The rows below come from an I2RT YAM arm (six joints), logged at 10 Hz.
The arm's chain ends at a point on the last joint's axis. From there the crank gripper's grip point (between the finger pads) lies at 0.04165 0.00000 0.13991 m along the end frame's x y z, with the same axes.
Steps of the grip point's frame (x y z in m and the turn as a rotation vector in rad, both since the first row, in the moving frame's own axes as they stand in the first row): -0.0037 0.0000 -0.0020 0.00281 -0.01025 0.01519; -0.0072 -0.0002 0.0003 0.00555 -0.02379 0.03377; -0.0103 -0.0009 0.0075 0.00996 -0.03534 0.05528; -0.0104 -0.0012 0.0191 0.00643 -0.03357 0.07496; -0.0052 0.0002 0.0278 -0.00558 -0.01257 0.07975; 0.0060 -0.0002 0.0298 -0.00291 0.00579 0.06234; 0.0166 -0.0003 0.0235 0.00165 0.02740 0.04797; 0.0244 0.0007 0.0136 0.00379 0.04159 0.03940; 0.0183 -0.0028 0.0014 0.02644 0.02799 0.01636; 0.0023 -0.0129 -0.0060 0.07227 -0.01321 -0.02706; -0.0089 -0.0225 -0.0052 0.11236 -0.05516 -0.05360
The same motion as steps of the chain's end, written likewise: -0.0023 -0.0002 -0.0024 0.00281 -0.01025 0.01519; -0.0039 -0.0008 -0.0007 0.00555 -0.02379 0.03377; -0.0053 -0.0017 0.0061 0.00996 -0.03534 0.05528; -0.0056 -0.0032 0.0178 0.00643 -0.03357 0.07496; -0.0033 -0.0038 0.0273 -0.00558 -0.01257 0.07975; 0.0053 -0.0032 0.0300 -0.00291 0.00579 0.06234; 0.0128 -0.0022 0.0247 0.00165 0.02740 0.04797; 0.0186 -0.0005 0.0155 0.00379 0.04159 0.03940; 0.0144 0.0002 0.0027 0.02644 0.02799 0.01636; 0.0043 -0.0017 -0.0061 0.07227 -0.01321 -0.02706; -0.0007 -0.0047 -0.0063 0.11236 -0.05516 -0.05360
